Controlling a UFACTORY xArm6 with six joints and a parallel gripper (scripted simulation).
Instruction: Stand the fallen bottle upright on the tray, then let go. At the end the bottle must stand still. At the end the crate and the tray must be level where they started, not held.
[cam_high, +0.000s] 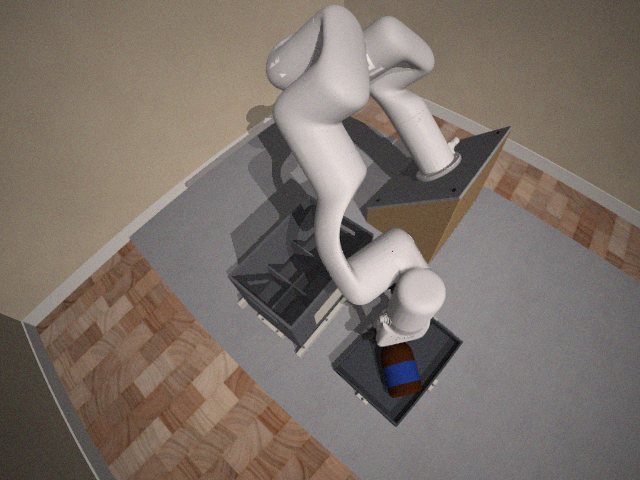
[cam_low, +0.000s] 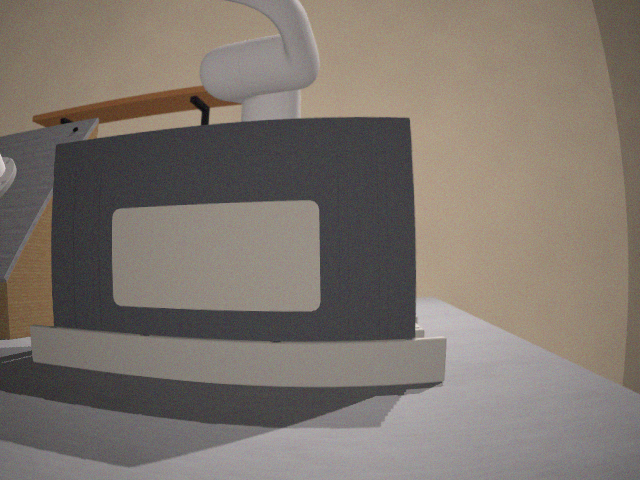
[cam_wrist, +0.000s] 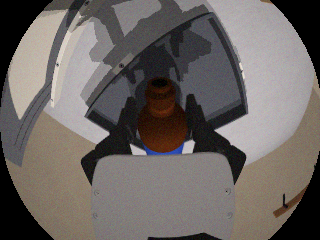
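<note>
My gripper is now 30 mm short of the bottle, 40 mm to the right of it and 20 mm above it. Round my hand: dark tray (10 mm ahead, 40 mm to the left, 50 mm below); then dark crate (30 mm ahead, 250 mm to the right, 20 mm above).
</note>
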